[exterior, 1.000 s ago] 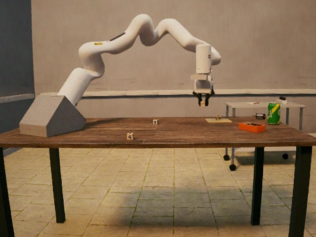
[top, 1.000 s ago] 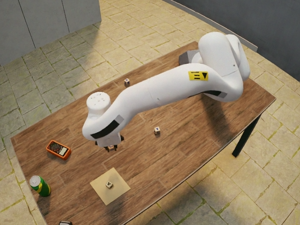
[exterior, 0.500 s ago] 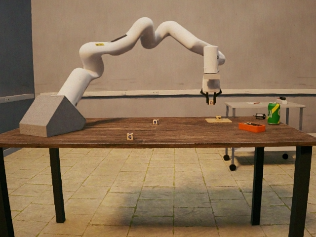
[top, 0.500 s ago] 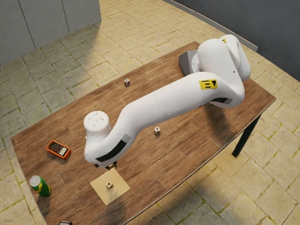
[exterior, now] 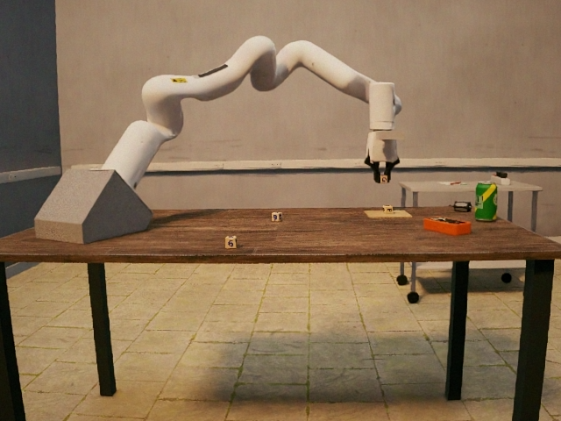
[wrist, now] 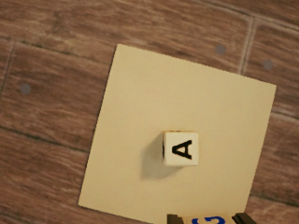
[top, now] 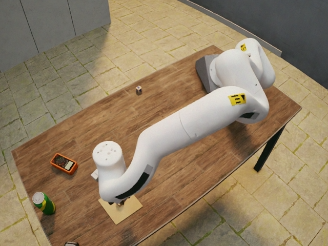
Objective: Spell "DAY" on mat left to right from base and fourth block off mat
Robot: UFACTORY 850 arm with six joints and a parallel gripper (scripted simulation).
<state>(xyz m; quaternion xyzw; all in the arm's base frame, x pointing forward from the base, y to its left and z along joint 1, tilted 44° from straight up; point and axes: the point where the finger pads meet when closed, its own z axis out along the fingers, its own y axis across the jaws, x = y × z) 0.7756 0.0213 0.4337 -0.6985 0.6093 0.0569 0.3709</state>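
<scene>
My hand is 12 cm above the tan mat, 4 cm to the left of it and 1 cm short of it. Also, from my hand: dark object: 28 cm ahead, 11 cm below, 3 cm to the left.
</scene>
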